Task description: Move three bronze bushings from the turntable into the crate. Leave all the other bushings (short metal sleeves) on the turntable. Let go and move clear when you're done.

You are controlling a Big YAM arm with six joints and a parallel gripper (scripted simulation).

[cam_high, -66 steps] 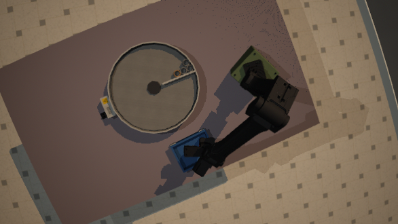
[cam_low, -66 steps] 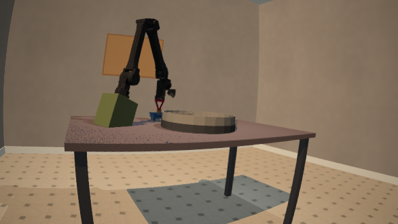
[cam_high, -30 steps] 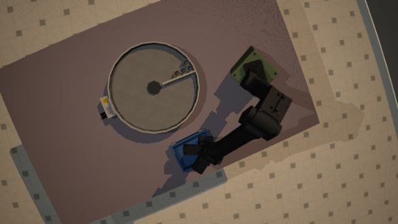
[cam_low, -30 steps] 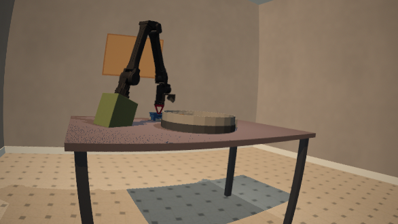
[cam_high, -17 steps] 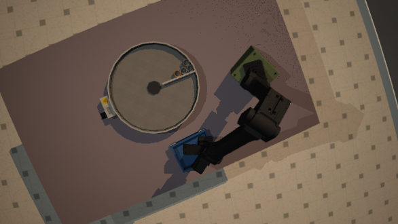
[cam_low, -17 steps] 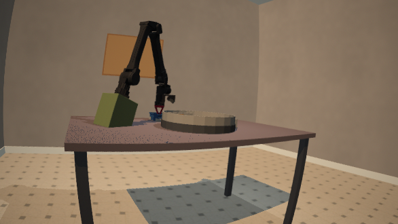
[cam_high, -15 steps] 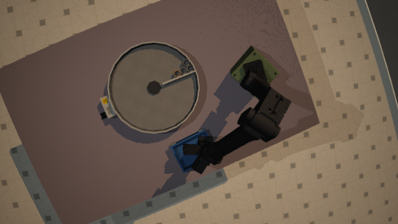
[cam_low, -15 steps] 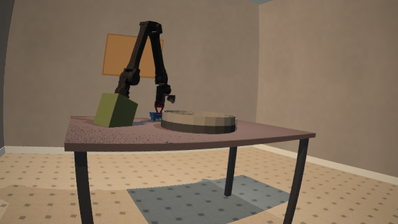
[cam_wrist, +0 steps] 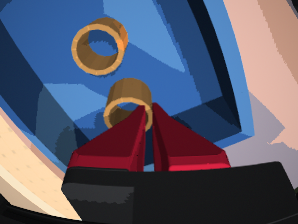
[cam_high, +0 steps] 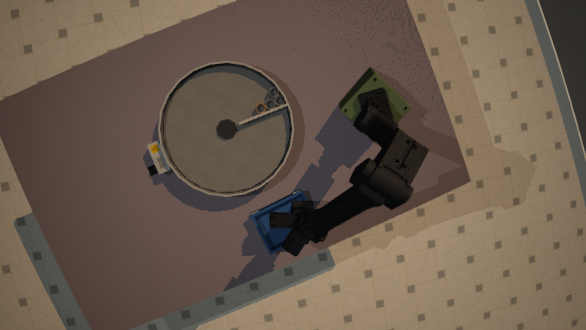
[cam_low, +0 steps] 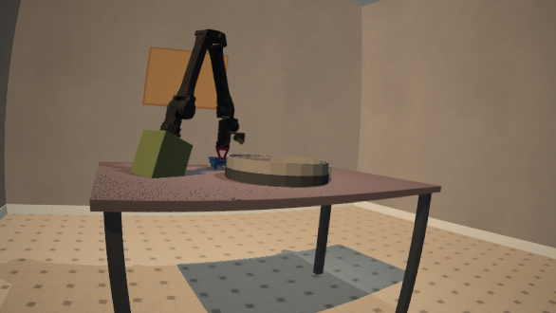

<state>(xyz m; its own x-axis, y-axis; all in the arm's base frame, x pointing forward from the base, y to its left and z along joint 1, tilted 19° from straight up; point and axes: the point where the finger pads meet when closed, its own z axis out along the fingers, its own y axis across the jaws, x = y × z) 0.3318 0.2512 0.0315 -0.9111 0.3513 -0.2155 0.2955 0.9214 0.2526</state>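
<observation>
Right now my hand is 50 mm short of the blue crate, 20 mm to the right of it and 20 mm above it. Round my hand: turntable: 330 mm to the right, 140 mm ahead, 10 mm above.
</observation>
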